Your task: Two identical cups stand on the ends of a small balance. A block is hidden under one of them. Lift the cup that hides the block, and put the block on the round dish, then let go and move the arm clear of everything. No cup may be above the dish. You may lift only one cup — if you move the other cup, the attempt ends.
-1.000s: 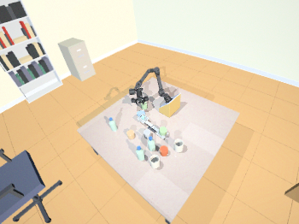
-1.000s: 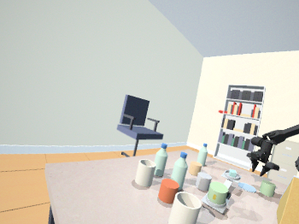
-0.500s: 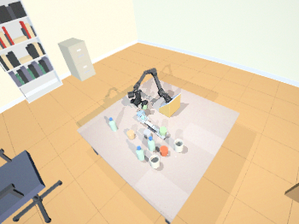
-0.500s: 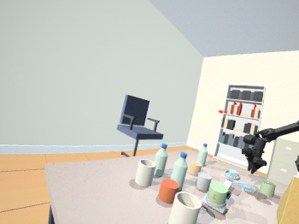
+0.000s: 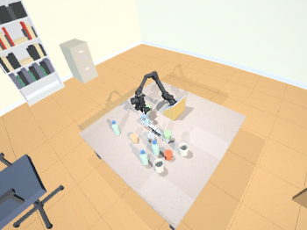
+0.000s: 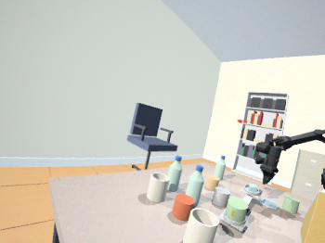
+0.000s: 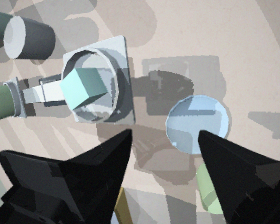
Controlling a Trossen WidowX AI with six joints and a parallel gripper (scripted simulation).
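Now: gripper tip 50 mm short of the block, 70 mm to the right of it and 20 mm above it. Also, from my gripper tip: tan cup: 270 mm ahead, 80 mm to the left, 70 mm below; light blue round dish: 50 mm behind, 40 mm to the right, 110 mm below; grey cup: 190 mm ahead, 200 mm to the left, 70 mm below.
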